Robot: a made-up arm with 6 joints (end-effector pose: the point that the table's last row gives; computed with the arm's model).
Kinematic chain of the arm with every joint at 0, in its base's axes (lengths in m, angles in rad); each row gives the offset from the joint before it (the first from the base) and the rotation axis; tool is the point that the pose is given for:
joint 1: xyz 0 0 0.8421 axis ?
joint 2: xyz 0.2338 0 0 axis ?
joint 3: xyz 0 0 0.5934 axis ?
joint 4: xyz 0 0 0.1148 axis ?
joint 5: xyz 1.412 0 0 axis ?
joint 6: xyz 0.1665 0 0 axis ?
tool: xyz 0 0 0
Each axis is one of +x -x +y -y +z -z.
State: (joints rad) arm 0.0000 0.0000 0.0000 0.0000 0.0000 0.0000
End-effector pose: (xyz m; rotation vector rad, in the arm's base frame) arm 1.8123 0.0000 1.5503 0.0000 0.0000 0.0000
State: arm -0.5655 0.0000 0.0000 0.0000 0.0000 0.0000
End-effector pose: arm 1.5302 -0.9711 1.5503 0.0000 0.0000 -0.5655
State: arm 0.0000 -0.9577 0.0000 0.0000 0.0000 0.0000
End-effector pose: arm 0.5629 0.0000 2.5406 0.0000 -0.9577 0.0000
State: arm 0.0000 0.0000 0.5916 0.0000 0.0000 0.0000
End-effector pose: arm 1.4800 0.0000 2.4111 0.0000 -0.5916 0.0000
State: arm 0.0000 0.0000 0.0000 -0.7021 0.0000 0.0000
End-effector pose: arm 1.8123 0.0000 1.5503 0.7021 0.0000 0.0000
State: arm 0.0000 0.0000 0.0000 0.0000 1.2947 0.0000
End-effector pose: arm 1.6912 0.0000 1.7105 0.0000 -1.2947 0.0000
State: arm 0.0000 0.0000 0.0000 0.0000 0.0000 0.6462
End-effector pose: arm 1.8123 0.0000 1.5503 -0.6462 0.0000 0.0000
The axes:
joint 1: +z
joint 2: +y
joint 3: -y
joint 4: -x
joint 5: -y
joint 6: -x

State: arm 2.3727 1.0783 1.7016 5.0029 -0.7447 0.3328
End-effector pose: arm -1.4798 1.2813 2.0853 -0.4167 -0.9103 -2.9193
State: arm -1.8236 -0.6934 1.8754 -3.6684 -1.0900 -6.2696
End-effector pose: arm 0.3104 1.4982 1.9018 -0.0384 0.6846 1.6686
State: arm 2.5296 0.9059 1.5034 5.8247 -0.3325 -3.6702
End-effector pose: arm -1.6190 1.1070 2.1457 -0.3824 -2.4171 1.0961
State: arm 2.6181 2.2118 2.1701 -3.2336 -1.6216 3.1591
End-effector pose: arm -1.8314 1.0747 0.7089 1.9117 -0.4411 1.8495
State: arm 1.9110 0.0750 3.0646 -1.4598 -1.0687 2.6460
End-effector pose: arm 0.2675 -1.1906 1.5623 0.8534 -2.2176 -1.0978
